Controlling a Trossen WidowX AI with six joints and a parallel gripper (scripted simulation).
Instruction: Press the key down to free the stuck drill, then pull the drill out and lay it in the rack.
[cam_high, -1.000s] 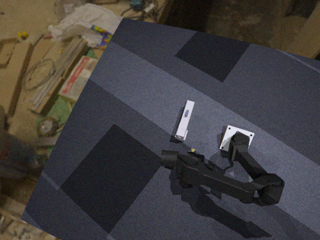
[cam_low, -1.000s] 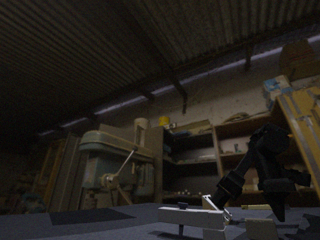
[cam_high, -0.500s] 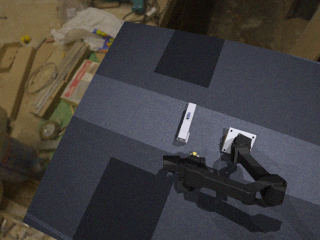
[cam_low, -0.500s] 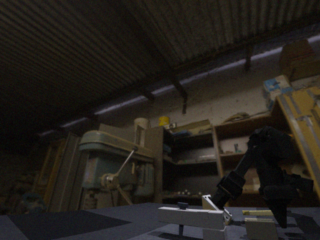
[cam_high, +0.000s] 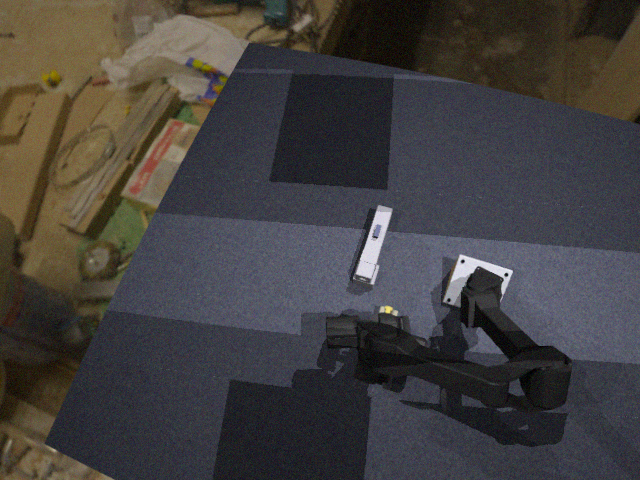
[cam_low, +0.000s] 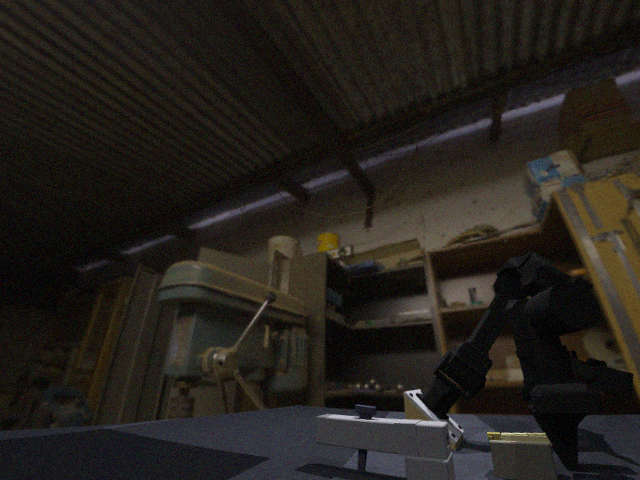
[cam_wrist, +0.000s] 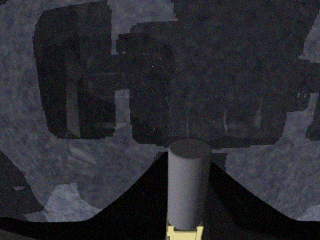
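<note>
My gripper tip is 10 mm short of the tan rack, 50 mm to the left of it and 10 mm below it. Round my gripper tip: grey block (100 mm ahead, 210 mm to the right, 30 mm above); then dark peg (110 mm ahead, 230 mm to the right, 40 mm above).
</note>
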